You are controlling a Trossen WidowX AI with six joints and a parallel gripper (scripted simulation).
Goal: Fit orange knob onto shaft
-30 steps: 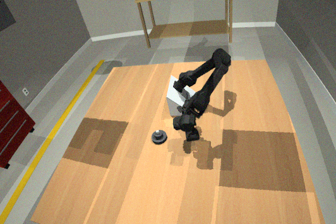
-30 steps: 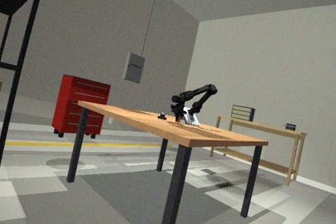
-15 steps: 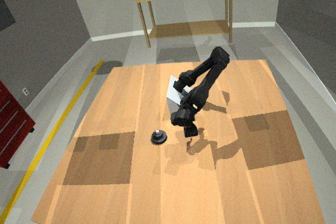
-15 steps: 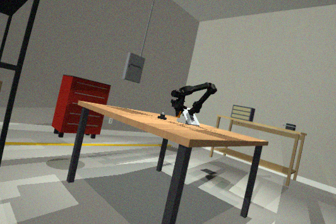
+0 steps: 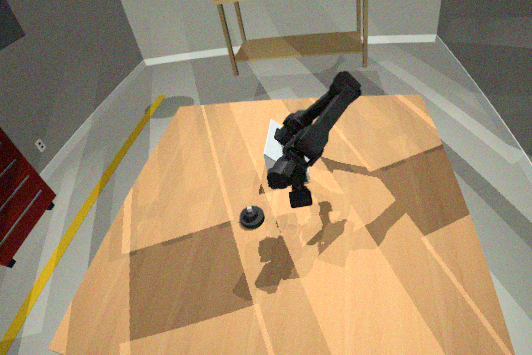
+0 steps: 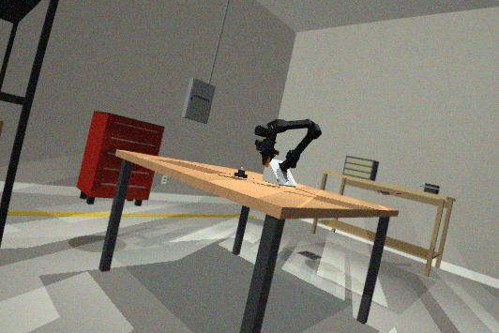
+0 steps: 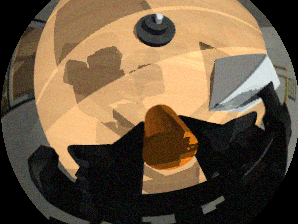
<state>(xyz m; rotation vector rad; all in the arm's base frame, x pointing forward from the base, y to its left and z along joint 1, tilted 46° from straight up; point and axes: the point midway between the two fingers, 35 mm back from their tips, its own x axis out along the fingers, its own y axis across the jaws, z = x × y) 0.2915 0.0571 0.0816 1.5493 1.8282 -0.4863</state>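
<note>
My gripper tip is now 17 cm to the left of the dark round pedestal, 8 cm above it and 1 cm short of it. Round my gripper tip: orange knob 3 cm above.
</note>
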